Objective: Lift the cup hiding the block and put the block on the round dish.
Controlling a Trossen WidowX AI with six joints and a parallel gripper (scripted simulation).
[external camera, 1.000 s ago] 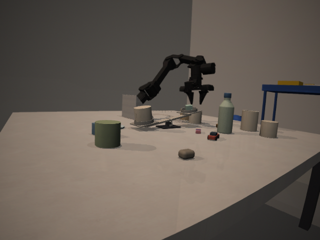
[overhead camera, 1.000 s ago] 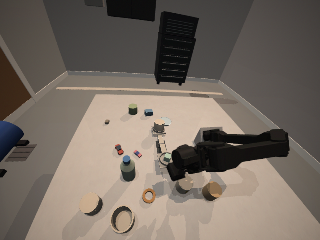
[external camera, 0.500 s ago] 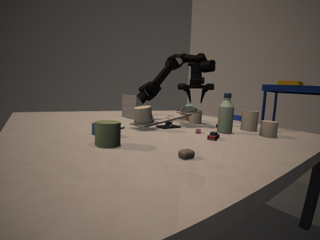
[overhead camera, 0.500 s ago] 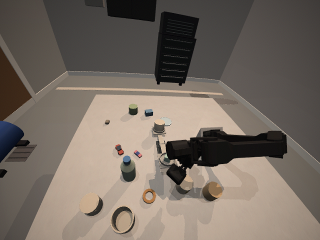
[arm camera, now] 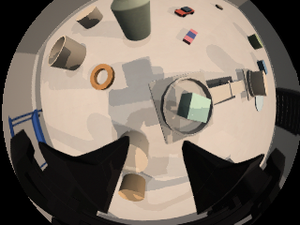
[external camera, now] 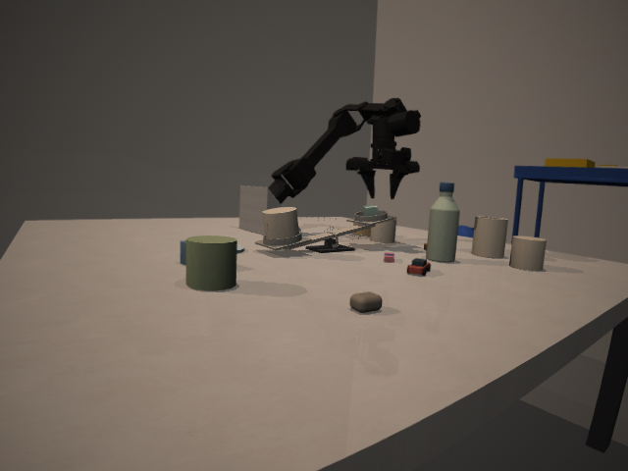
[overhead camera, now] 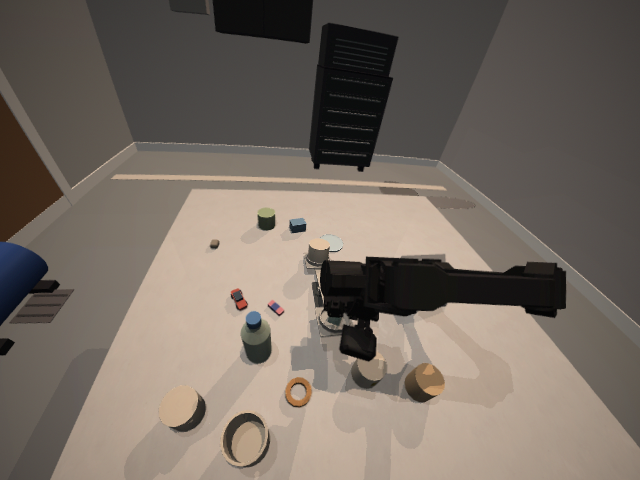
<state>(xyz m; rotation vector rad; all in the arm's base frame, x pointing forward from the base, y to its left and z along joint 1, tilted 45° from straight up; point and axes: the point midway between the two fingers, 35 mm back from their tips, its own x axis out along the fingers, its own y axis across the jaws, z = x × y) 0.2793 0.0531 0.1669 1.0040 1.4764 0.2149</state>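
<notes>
The pale round dish lies 9 cm behind my gripper tip, 41 cm to the right of it and 12 cm below it. From my gripper tip the other things lie so: bottle: 21 cm ahead, 4 cm to the right, 1 cm below; then beige cup: 4 cm behind, 9 cm to the left, 8 cm below; then balance: 18 cm to the right, 8 cm below.
</notes>
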